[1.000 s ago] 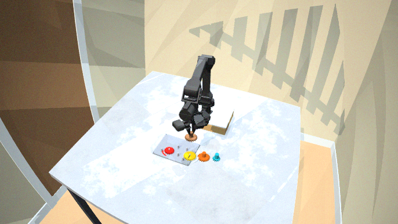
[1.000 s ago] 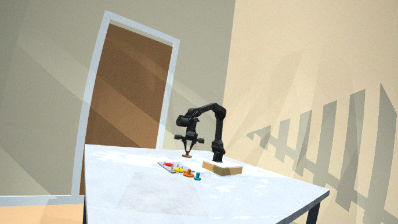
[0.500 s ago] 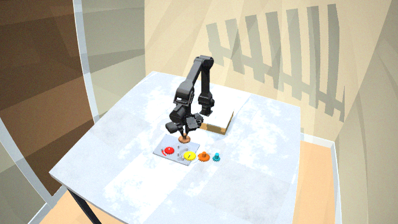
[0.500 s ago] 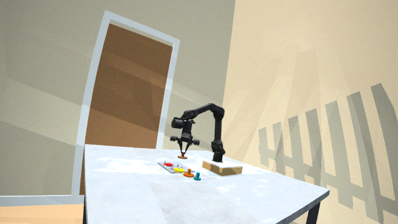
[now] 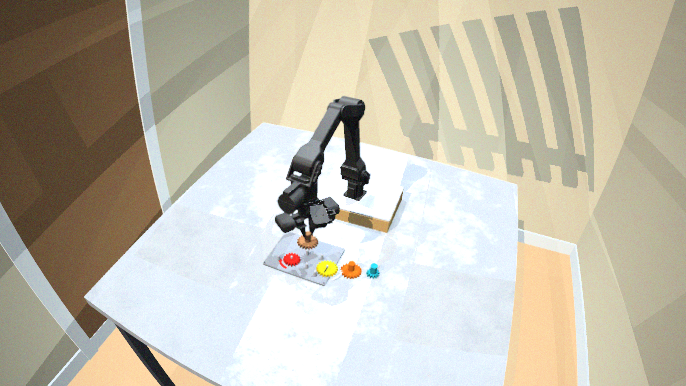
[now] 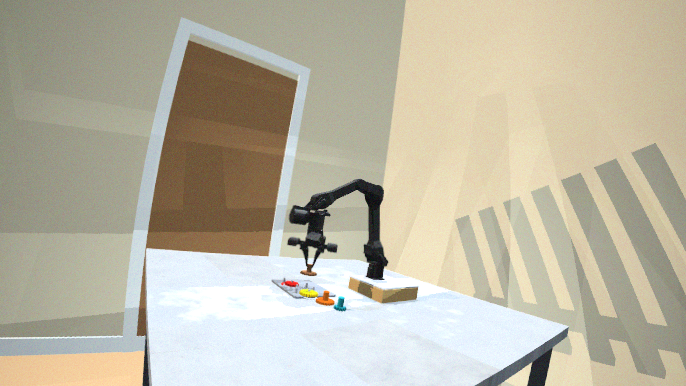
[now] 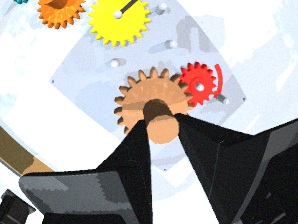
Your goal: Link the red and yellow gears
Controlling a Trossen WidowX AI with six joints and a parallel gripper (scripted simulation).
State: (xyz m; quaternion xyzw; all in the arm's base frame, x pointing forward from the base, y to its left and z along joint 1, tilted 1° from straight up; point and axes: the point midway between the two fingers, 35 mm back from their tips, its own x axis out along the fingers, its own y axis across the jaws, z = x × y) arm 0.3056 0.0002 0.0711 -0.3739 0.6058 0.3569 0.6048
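My gripper tip is now 1 cm above the brown gear. The rest, counted from my gripper tip: yellow gear 2 cm ahead, 8 cm to the left, 7 cm below; then red gear 5 cm ahead, 3 cm to the right, 7 cm below; then orange gear 1 cm behind, 15 cm to the left, 7 cm below.
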